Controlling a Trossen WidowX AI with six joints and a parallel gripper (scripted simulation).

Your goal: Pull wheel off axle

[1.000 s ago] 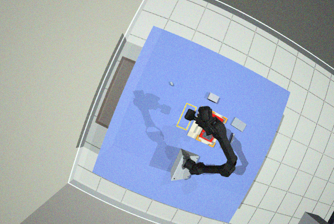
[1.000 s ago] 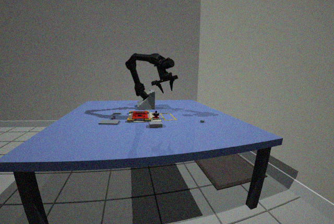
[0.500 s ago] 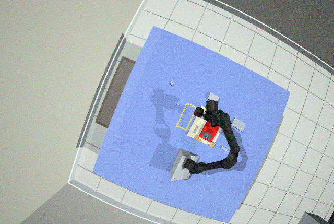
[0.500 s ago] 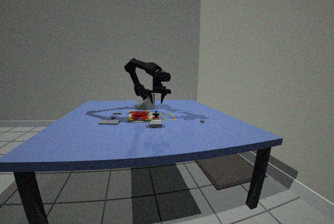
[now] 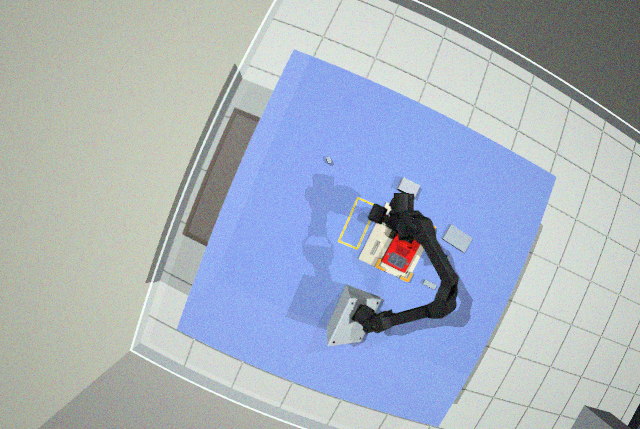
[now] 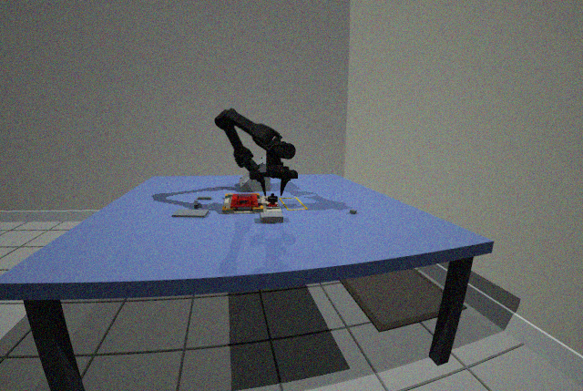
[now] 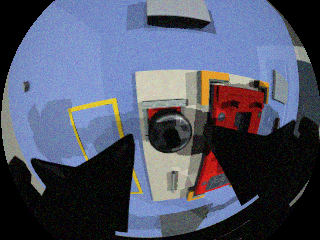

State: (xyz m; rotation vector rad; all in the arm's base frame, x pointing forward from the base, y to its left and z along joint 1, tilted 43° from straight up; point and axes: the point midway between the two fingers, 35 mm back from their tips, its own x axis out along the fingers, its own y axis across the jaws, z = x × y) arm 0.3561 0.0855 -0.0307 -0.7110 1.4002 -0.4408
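Now: the base plate 5 cm behind my gripper tip, 10 cm to the right of it and 4 cm below it.
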